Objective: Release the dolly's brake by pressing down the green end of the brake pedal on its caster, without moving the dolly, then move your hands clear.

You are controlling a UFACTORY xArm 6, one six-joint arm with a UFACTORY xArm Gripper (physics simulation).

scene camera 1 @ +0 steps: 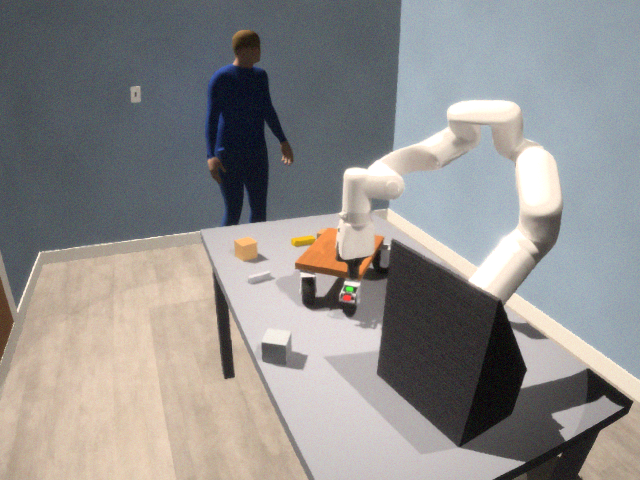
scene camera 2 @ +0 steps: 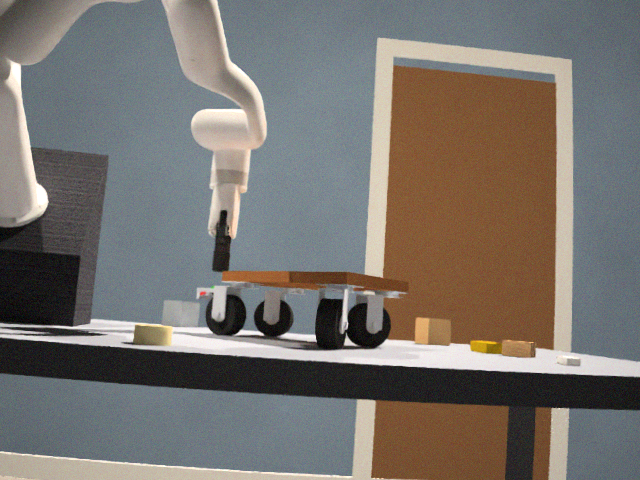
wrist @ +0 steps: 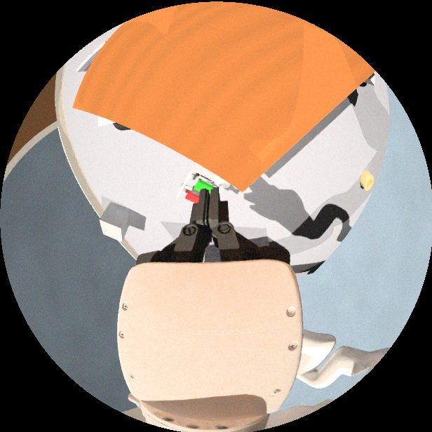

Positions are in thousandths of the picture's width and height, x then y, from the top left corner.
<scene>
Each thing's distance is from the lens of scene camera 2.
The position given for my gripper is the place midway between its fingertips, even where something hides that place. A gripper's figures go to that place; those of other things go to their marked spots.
my gripper (scene camera 2: 345, 568): 116 cm
orange cube (scene camera 2: 670, 691): 135 cm
dolly (scene camera 2: 576, 676): 105 cm
The marked spots on the dolly and the orange cube are 33 cm apart.
</scene>
